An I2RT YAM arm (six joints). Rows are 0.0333 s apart.
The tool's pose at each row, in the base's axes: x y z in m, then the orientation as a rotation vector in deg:
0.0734 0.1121 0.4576 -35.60 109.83 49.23
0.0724 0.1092 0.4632 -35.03 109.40 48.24
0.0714 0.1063 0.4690 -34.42 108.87 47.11
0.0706 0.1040 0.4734 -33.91 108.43 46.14
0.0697 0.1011 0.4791 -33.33 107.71 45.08
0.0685 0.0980 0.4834 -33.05 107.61 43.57
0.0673 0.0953 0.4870 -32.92 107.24 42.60
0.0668 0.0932 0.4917 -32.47 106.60 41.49
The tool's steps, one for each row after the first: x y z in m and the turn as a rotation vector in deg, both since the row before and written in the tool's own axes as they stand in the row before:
-0.0043 0.0006 -0.0047 0.88 -0.63 -0.32
-0.0045 0.0006 -0.0047 0.99 -0.73 -0.41
-0.0035 0.0003 -0.0036 0.85 -0.60 -0.35
-0.0046 0.0003 -0.0045 0.91 -0.87 -0.46
-0.0033 -0.0001 -0.0043 1.17 -0.20 -0.61
-0.0027 -0.0001 -0.0038 0.69 -0.37 -0.54
-0.0040 0.0000 -0.0033 0.91 -0.73 -0.52

